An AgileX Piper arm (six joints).
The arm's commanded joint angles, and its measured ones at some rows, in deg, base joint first. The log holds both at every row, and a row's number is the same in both.
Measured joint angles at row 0: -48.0 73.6 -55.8 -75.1 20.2 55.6
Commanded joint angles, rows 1 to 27: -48.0 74.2 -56.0 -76.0 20.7 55.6; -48.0 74.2 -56.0 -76.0 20.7 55.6; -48.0 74.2 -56.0 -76.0 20.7 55.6; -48.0 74.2 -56.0 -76.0 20.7 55.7; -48.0 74.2 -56.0 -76.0 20.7 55.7; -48.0 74.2 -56.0 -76.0 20.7 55.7; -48.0 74.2 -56.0 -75.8 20.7 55.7; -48.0 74.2 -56.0 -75.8 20.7 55.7; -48.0 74.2 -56.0 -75.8 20.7 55.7; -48.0 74.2 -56.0 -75.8 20.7 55.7; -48.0 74.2 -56.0 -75.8 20.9 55.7; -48.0 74.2 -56.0 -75.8 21.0 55.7; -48.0 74.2 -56.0 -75.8 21.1 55.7; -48.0 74.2 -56.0 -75.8 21.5 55.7; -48.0 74.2 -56.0 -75.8 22.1 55.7; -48.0 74.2 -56.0 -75.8 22.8 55.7; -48.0 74.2 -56.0 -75.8 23.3 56.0; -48.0 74.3 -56.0 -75.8 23.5 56.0; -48.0 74.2 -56.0 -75.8 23.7 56.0; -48.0 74.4 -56.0 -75.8 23.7 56.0; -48.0 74.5 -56.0 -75.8 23.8 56.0; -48.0 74.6 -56.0 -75.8 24.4 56.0; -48.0 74.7 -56.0 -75.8 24.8 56.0; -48.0 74.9 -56.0 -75.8 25.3 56.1; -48.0 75.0 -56.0 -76.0 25.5 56.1; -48.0 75.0 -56.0 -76.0 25.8 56.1; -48.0 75.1 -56.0 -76.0 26.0 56.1
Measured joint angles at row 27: -47.8 74.3 -55.9 -75.1 22.0 55.8
